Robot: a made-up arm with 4 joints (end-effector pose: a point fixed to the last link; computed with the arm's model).
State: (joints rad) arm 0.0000 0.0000 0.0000 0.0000
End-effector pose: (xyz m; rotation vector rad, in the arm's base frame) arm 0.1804 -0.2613 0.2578 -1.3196 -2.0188 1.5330
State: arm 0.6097 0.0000 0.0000 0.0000
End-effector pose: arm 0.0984 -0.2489 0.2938 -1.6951 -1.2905 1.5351
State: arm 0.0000 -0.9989 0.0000 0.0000
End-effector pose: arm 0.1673 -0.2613 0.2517 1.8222 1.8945 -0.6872
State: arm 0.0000 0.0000 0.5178 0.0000
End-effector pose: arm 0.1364 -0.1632 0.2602 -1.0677 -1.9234 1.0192
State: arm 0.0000 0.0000 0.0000 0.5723
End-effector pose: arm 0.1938 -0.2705 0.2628 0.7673 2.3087 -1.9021
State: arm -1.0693 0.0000 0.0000 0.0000
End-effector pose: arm 0.2933 -0.1631 0.2243 0.2208 2.7705 -1.0671
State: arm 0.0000 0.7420 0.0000 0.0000
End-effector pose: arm 0.1903 -0.2613 0.2533 -0.5947 -1.5294 1.6827
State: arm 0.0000 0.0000 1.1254 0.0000
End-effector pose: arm 0.1125 -0.0592 0.3263 -0.7645 -1.7183 0.4696
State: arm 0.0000 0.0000 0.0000 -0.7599
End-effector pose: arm 0.1740 -0.2402 0.2540 -1.7511 -1.4257 0.9181
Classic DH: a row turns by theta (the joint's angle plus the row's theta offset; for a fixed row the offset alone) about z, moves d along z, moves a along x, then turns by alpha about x. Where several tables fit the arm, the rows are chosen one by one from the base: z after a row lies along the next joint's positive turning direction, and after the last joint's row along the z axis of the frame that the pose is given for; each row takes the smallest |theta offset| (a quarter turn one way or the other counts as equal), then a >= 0, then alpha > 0; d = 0 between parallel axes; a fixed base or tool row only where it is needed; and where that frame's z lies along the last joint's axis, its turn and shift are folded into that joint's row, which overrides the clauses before.
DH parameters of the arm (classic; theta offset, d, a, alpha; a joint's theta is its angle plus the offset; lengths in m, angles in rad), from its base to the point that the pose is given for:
base (fixed): 1.2504 -0.1521 -0.0564 -2.7273
joint 1: 1.2759 -0.444 0.0299 1.4437
joint 2: 1.5202 -0.0656 -0.2096 1.1641
joint 3: 1.1945 -0.1274 0.005 -2.1049
joint 4: 0.1184 -0.2189 -0.0015 -1.8091
tool (fixed): 0.0497 0.031 0 0

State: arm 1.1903 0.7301 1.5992 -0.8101
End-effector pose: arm 0.3484 -0.1257 0.3659 -0.8600 0.5039 -0.8140
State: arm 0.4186 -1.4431 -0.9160 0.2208
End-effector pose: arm -0.0230 -0.3038 0.4011 1.7455 0.0708 -1.0421
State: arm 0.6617 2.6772 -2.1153 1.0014
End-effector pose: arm 0.0421 -0.3574 -0.0829 -1.8999 2.1203 -0.7067
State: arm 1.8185 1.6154 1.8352 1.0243
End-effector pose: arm 0.2353 -0.3354 0.2806 -1.4672 -0.0935 -1.1371
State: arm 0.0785 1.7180 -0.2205 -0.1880
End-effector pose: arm 0.1899 -0.2989 0.2239 0.1000 -0.7830 1.7256
